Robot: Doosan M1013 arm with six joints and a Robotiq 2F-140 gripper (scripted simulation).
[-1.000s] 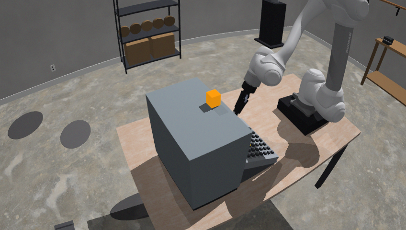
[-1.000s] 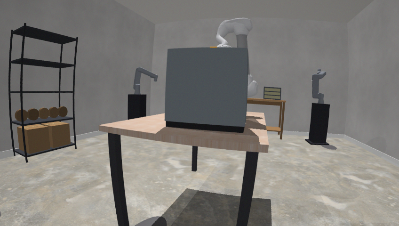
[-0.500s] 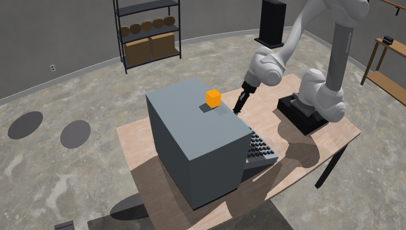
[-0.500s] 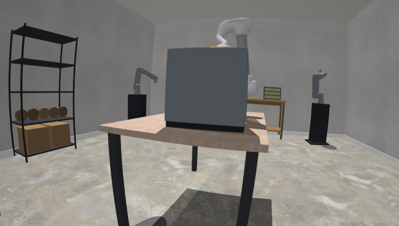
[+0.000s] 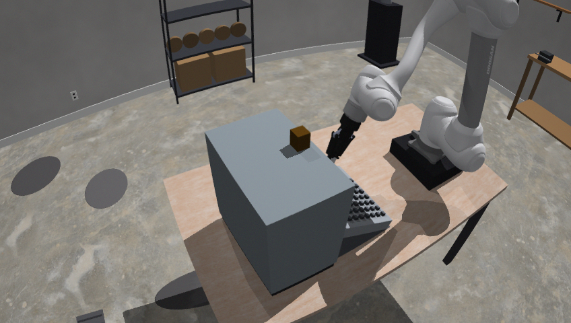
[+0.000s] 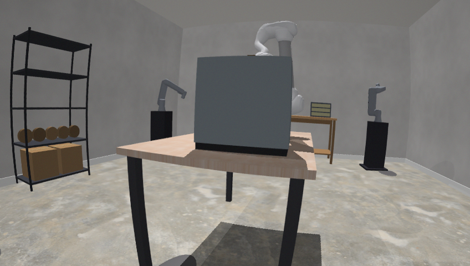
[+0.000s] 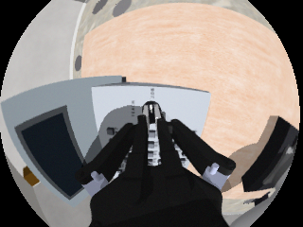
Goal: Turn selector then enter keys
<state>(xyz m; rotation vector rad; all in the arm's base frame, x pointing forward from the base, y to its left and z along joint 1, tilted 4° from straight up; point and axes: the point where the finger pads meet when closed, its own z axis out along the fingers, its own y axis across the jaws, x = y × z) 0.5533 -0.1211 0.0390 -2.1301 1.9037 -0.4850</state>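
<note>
Right now my hand is 1 cm short of the black selector knob, 1 cm to the left of it and 2 cm above it. The rest, counted from my hand: keypad (4 cm ahead, 11 cm to the left, 7 cm below); key C3 (5 cm ahead, 19 cm to the left, 2 cm below).
</note>
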